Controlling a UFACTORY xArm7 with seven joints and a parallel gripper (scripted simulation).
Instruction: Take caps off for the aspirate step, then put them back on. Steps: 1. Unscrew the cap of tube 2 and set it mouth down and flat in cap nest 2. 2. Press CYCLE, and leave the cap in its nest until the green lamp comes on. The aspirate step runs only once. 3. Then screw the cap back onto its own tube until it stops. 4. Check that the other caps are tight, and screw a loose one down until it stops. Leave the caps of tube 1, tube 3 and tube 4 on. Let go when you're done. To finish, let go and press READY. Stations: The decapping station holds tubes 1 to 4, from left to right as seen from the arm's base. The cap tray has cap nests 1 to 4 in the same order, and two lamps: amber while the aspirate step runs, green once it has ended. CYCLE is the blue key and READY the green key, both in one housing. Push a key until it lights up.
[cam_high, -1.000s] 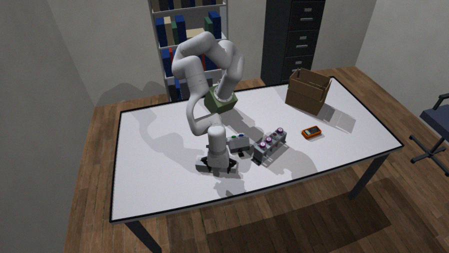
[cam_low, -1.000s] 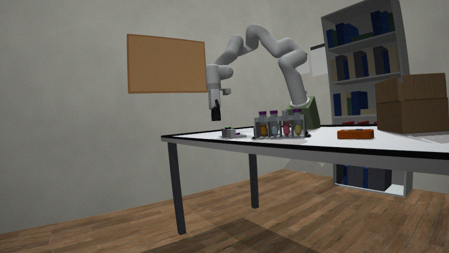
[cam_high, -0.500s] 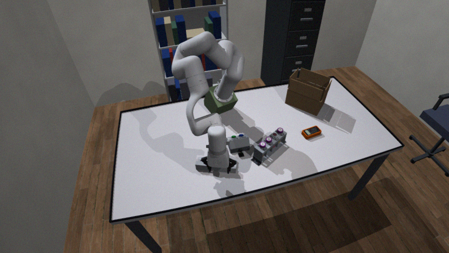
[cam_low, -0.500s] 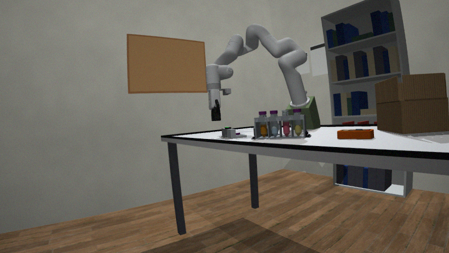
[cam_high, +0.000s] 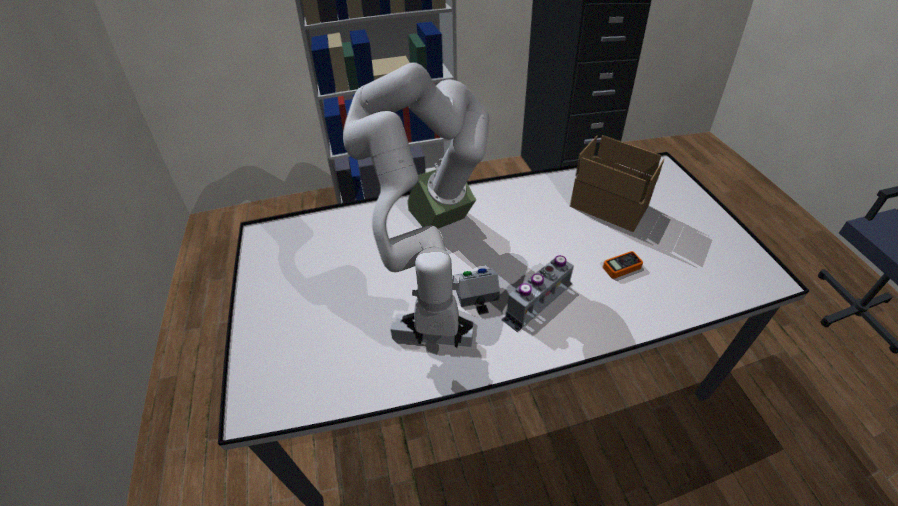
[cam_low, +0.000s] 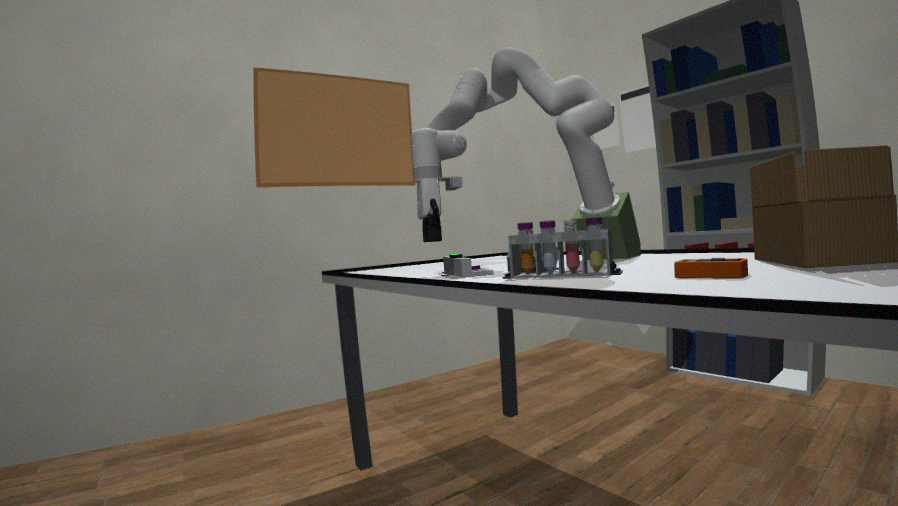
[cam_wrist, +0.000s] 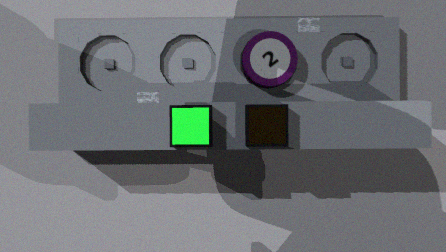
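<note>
Right now my hand is 420 mm to the right of the cap marked 1, 90 mm past it and 10 mm below it. From my hand the other things lie so: blue key (220 mm to the left, 200 mm behind, 40 mm below); key housing (190 mm to the left, 180 mm behind, 50 mm below); green key (200 mm behind, 170 mm to the left, 40 mm below).
</note>
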